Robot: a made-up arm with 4 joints.
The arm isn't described. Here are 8 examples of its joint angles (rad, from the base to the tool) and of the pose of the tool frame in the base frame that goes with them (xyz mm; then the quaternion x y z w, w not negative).
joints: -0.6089 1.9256 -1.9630 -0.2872
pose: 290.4 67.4 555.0 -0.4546 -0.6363 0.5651 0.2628
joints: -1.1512 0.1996 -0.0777 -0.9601
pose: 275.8 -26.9 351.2 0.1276 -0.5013 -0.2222 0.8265
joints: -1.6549 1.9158 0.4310 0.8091
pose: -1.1 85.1 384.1 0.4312 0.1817 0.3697 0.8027
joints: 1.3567 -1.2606 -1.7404 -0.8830
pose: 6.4 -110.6 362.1 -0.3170 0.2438 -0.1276 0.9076
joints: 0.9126 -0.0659 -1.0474 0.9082
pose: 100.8 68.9 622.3 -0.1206 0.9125 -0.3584 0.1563
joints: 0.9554 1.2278 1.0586 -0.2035
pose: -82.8 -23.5 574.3 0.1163 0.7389 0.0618 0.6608
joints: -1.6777 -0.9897 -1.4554 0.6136
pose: 192.3 55.1 403.3 0.3589 -0.2297 -0.3504 0.8341
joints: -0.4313 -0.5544 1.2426 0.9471
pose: 104.3 -171.9 629.8 -0.8549 0.2343 0.0822 0.4555
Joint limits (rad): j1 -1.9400..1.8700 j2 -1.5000..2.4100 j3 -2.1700..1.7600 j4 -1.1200..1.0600
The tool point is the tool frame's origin. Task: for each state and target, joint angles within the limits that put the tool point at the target. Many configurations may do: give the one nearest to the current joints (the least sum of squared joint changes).
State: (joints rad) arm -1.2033 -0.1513 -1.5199 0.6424
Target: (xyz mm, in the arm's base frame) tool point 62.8 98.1 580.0
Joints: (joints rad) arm -1.2314 0.2556 -1.7068 0.8743
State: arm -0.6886 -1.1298 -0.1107 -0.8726
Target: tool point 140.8 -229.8 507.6
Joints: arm -0.9153 -1.2161 0.1279 -0.0183
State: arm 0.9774 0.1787 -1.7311 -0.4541
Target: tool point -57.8 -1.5 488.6
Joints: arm 1.1764 -0.2883 -1.4301 -0.4150
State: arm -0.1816 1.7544 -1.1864 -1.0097
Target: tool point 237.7 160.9 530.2
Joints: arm -0.3082 1.8901 -1.3556 -0.5591
